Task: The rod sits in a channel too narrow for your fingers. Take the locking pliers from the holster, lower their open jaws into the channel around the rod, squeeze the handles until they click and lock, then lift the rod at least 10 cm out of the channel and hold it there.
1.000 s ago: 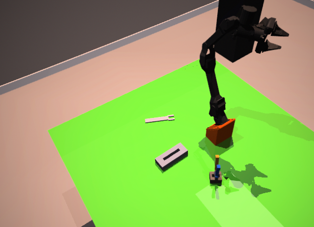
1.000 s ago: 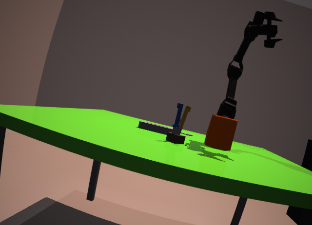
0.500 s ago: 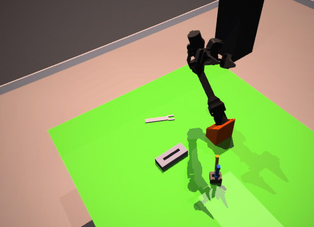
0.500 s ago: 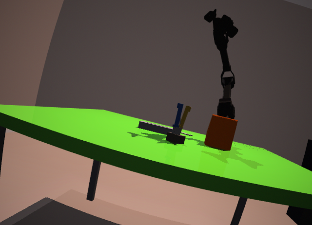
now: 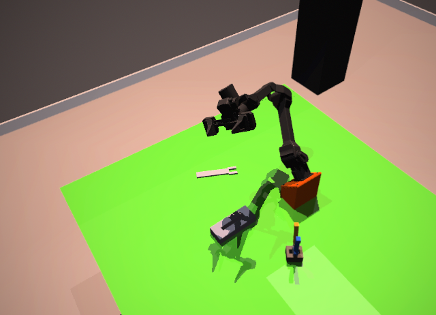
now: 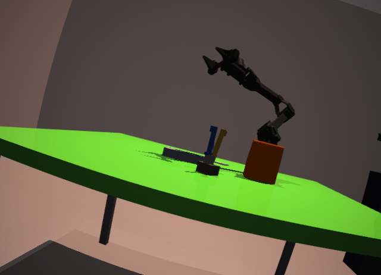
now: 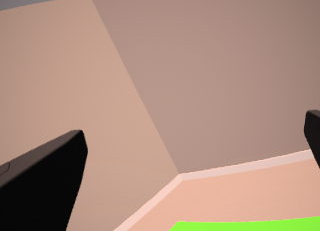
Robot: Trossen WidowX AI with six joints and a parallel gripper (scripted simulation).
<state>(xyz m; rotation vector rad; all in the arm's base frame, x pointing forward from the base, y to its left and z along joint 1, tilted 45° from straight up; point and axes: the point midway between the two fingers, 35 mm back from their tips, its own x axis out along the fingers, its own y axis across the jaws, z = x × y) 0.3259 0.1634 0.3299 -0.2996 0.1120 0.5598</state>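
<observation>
Right now the small dark holster is 110 mm behind my gripper tip, 290 mm to the left of it and 480 mm below it. The rest, counted from my gripper tip: grey channel block: 10 mm behind, 50 mm to the left, 470 mm below; light grey rod: 10 mm behind, 50 mm to the left, 480 mm below.
</observation>
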